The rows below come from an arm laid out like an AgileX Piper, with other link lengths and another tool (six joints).
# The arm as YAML. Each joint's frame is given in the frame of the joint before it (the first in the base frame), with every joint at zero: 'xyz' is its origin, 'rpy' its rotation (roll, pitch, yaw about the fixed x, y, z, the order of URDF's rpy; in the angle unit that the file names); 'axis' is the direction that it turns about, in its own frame. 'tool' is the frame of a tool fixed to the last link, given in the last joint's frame.
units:
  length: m
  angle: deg
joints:
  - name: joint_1
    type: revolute
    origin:
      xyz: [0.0, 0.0, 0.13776]
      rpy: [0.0, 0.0, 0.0]
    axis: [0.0, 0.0, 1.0]
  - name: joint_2
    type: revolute
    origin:
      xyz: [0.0, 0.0, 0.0]
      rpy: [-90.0, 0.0, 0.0]
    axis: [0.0, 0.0, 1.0]
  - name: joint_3
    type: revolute
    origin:
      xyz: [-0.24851, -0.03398, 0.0]
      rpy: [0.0, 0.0, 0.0]
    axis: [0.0, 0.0, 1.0]
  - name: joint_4
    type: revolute
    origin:
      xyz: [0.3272, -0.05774, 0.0]
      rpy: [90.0, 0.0, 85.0]
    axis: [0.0, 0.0, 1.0]
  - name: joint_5
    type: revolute
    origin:
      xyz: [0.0, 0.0, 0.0]
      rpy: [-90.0, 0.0, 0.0]
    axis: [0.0, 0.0, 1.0]
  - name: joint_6
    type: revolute
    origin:
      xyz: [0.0, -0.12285, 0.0]
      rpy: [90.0, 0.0, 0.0]
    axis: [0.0, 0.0, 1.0]
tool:
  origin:
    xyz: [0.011, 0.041, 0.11]
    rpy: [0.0, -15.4, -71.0]
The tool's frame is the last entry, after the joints.
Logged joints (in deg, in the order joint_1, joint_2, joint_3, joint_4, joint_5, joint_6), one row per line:
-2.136 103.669 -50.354 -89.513 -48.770 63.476
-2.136 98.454 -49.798 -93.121 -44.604 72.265
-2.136 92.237 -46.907 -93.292 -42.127 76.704
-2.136 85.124 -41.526 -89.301 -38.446 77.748
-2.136 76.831 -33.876 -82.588 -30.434 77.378
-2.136 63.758 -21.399 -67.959 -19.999 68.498
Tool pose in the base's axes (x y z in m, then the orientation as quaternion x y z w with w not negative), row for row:
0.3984 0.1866 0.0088 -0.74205 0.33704 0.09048 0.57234
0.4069 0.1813 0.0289 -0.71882 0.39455 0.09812 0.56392
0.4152 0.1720 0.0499 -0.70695 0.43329 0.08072 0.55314
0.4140 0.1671 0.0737 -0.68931 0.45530 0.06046 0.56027
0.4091 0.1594 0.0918 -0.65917 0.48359 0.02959 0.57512
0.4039 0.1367 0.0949 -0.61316 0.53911 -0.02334 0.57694
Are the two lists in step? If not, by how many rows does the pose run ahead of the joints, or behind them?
The pose runs 1 row behind the joints: the pose in row i belongs to the joints in row i - 1.
